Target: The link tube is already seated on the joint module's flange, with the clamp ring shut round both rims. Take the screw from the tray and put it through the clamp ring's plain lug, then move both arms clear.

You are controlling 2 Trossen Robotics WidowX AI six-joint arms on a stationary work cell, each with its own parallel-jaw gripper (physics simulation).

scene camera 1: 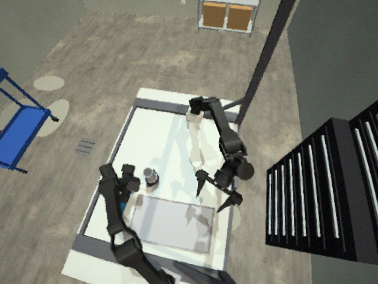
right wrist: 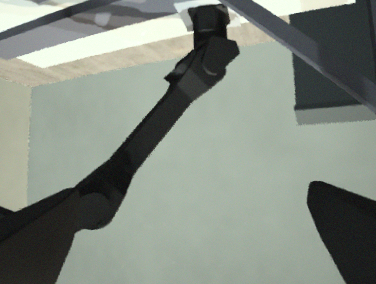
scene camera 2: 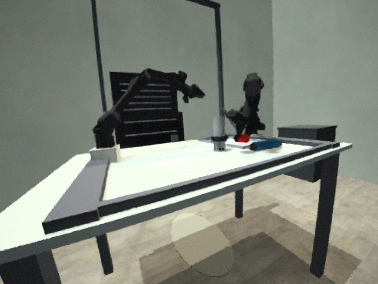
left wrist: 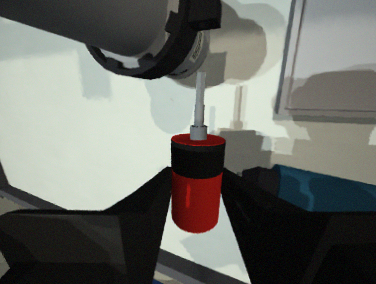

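Where they show: left gripper, fingertip midpoint: (scene camera 2: pixel 241 139) (left wrist: pixel 195 172); right gripper, fingertip midpoint: (scene camera 1: pixel 206 205) (right wrist: pixel 195 196) (scene camera 2: pixel 204 96); left arm's base, origin of the base link: (scene camera 1: pixel 167 283) (right wrist: pixel 209 15) (scene camera 2: pixel 252 133); right arm's base, origin of the base link: (scene camera 1: pixel 196 110) (scene camera 2: pixel 105 147).
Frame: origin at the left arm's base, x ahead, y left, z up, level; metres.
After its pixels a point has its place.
Note:
The grey link tube (scene camera 1: pixel 149 173) @[y 0.258, x 0.410, z 0.134 m] (scene camera 2: pixel 217 125) @[y 0.289, x 0.430, z 0.095 m] (left wrist: pixel 100 22) @[y 0.289, x 0.396, z 0.073 m] stands upright. The black clamp ring (scene camera 2: pixel 219 138) @[y 0.302, x 0.429, z 0.037 m] (left wrist: pixel 176 52) @[y 0.289, x 0.382, z 0.036 m] surrounds its joint with the joint module (scene camera 2: pixel 219 147) @[y 0.295, x 0.426, z -0.006 m] (left wrist: pixel 196 54) @[y 0.280, x 0.386, z -0.009 m]; a lug (left wrist: pixel 205 14) @[y 0.272, x 0.368, z 0.040 m] sticks out at the ring's side. My left gripper (left wrist: pixel 195 172) @[y 0.362, x 0.357, z 0.029 m] is shut on the red-handled screw (left wrist: pixel 197 205) @[y 0.368, x 0.347, z 0.052 m] (scene camera 2: pixel 243 138) @[y 0.390, x 0.365, z 0.039 m], which has a black band and a slim grey shank. In the left wrist view the shank's tip appears just below the module's edge; contact cannot be told. My right gripper (scene camera 1: pixel 209 203) @[y -0.043, x 0.350, z 0.276 m] (right wrist: pixel 195 196) @[y -0.043, x 0.350, z 0.276 m] is open and empty, raised over the table's right side in scene camera 1.
A blue-handled tool (scene camera 2: pixel 267 145) @[y 0.387, x 0.237, z -0.005 m] (left wrist: pixel 325 190) @[y 0.354, x 0.270, z 0.007 m] lies beside the left gripper, its dark nose near the right finger in the left wrist view. The shallow grey tray (scene camera 1: pixel 172 225) @[y 0.076, x 0.234, z -0.023 m] (left wrist: pixel 330 40) @[y 0.257, x 0.296, z -0.022 m] lies near the tube. A dark raised border (scene camera 2: pixel 165 192) @[y 0.625, x 0.720, z -0.012 m] runs round the table.

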